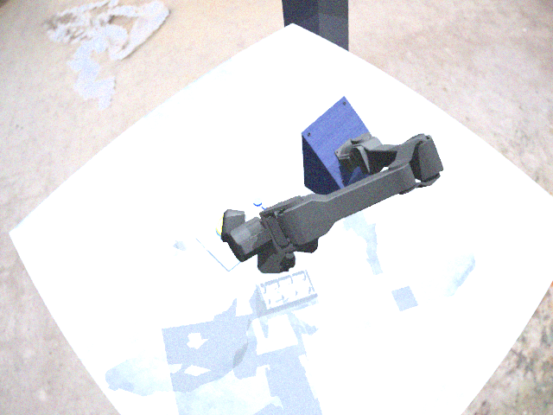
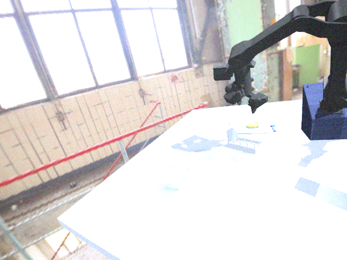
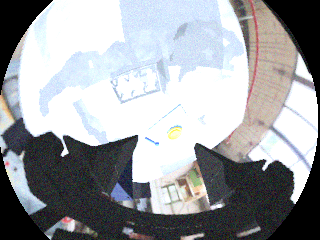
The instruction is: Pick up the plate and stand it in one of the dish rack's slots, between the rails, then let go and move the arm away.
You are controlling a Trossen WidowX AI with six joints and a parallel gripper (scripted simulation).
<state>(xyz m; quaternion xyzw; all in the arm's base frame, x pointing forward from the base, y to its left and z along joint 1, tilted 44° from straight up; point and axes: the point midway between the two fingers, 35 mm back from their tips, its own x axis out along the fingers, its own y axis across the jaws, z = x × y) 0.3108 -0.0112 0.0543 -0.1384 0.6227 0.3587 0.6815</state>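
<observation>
The yellow plate is 15 cm to the right of my gripper tip, 13 cm below it and 2 cm behind it. Also, from my gripper tip: pale cup (21 cm to the right, 12 cm below, 9 cm ahead); then blue spoon (15 cm below, 13 cm to the right, 12 cm behind); then dish rack (13 cm below, 7 cm to the left, 1 cm ahead).
</observation>
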